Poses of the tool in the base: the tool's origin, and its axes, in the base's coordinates. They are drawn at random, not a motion.
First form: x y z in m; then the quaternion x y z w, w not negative.
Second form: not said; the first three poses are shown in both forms.
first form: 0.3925 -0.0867 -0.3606 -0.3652 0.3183 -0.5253 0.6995
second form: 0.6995 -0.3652 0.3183 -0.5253 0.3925 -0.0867 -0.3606
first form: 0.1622 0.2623 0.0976 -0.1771 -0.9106 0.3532 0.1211
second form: 0.1211 -0.1771 -0.9106 0.3532 0.1622 0.2623 0.0976
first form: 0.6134 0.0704 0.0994 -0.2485 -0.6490 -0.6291 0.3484
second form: 0.3484 -0.2485 -0.6490 -0.6291 0.6134 0.0704 0.0994
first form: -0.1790 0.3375 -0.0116 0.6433 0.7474 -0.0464 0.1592
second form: 0.1592 0.6433 0.7474 -0.0464 -0.1790 0.3375 -0.0116
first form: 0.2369 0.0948 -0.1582 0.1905 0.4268 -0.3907 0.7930
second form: 0.7930 0.1905 0.4268 -0.3907 0.2369 0.0948 -0.1582
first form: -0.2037 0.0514 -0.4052 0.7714 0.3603 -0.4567 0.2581
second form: 0.2581 0.7714 0.3603 -0.4567 -0.2037 0.0514 -0.4052
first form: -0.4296 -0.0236 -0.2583 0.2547 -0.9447 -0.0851 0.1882
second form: 0.1882 0.2547 -0.9447 -0.0851 -0.4296 -0.0236 -0.2583
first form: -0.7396 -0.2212 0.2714 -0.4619 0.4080 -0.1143 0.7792
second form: 0.7792 -0.4619 0.4080 -0.1143 -0.7396 -0.2212 0.2714
